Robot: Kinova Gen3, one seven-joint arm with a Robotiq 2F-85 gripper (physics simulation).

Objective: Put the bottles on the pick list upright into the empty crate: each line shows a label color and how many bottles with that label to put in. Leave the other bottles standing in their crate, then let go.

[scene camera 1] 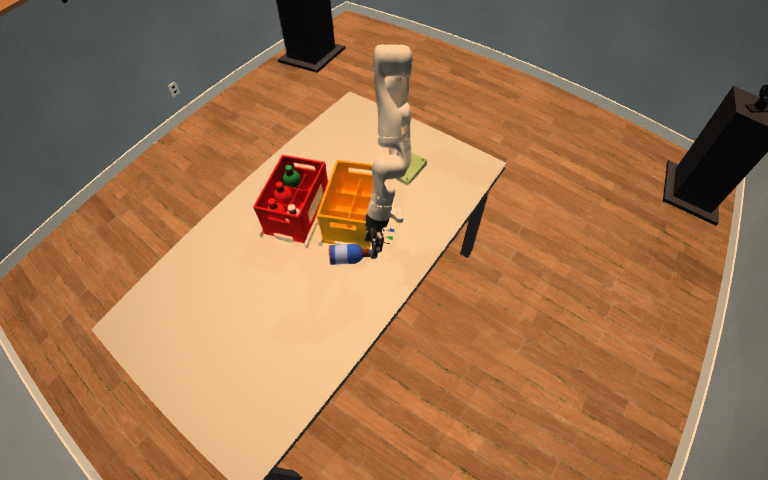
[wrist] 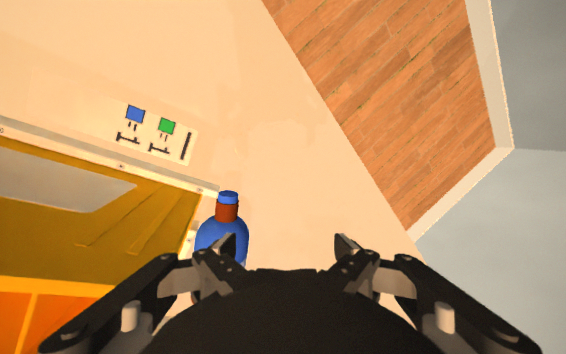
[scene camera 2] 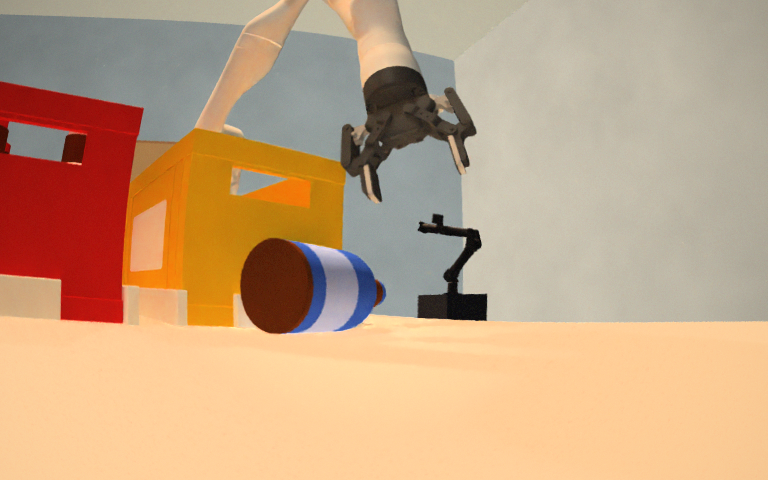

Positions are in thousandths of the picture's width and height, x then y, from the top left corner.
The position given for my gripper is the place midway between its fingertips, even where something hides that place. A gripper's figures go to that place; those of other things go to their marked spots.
Scene:
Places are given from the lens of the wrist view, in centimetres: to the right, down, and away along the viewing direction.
my gripper (wrist: 504,691): 0, 6, 15
pick list (wrist: 96,281): -25, -8, 19

